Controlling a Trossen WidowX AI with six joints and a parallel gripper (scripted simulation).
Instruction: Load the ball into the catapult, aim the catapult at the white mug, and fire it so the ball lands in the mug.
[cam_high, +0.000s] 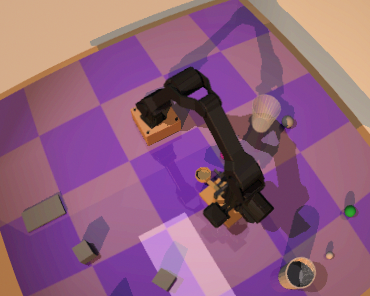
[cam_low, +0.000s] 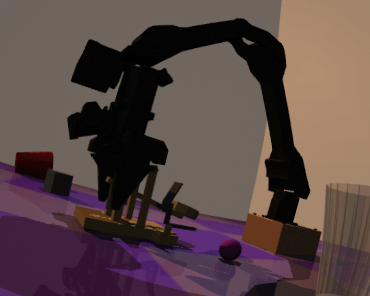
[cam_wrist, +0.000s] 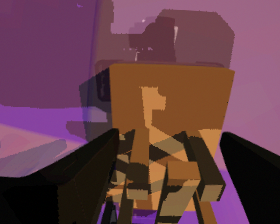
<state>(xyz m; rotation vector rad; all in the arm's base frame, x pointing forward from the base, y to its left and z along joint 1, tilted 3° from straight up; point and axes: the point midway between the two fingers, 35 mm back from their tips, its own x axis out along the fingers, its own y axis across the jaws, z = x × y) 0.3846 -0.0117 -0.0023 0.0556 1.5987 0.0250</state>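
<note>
The purple ball is 150 mm behind my gripper tip, 110 mm to the left of it and 20 mm below it. Also, from my gripper tip: white mug (290 mm ahead, 10 mm below); then pale ball (330 mm ahead, 130 mm to the left, 20 mm below); then catapult (70 mm behind, 20 mm to the left, 20 mm above).
</note>
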